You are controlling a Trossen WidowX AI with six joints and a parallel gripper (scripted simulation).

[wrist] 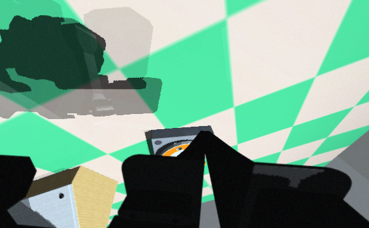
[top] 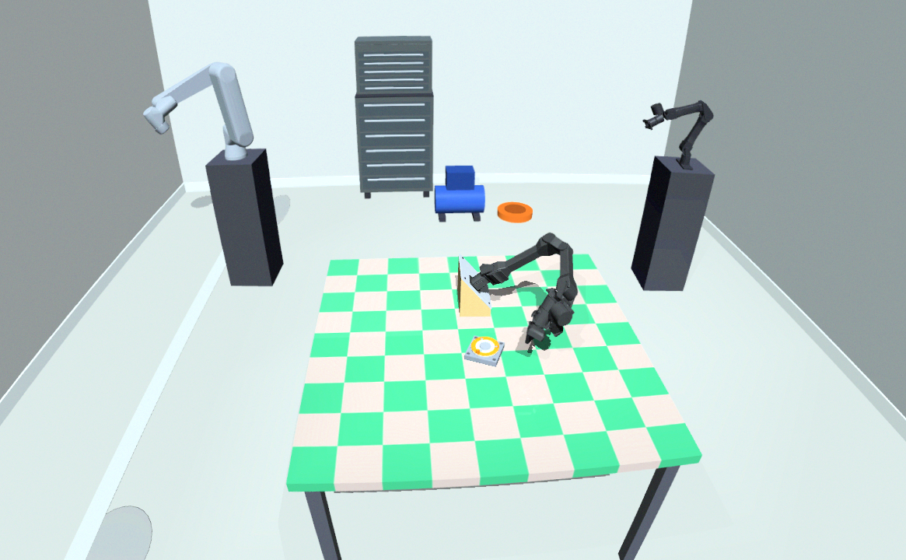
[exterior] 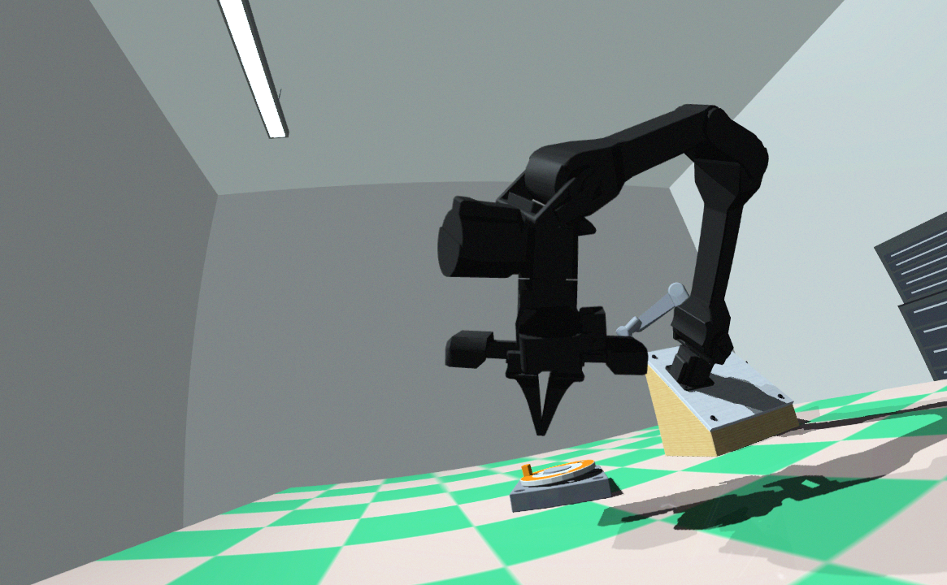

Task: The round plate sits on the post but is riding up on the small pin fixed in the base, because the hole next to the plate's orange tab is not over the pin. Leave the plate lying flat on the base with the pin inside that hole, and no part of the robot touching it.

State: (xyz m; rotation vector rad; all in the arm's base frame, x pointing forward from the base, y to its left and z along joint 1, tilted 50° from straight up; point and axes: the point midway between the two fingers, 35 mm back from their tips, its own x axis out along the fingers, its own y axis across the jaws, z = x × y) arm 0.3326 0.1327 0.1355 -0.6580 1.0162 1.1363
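The plate lies 4 cm behind my gripper tip, 16 cm to the right of it and 6 cm below it. The rest, counted from my gripper tip: base: 6 cm behind, 14 cm to the right, 7 cm below.
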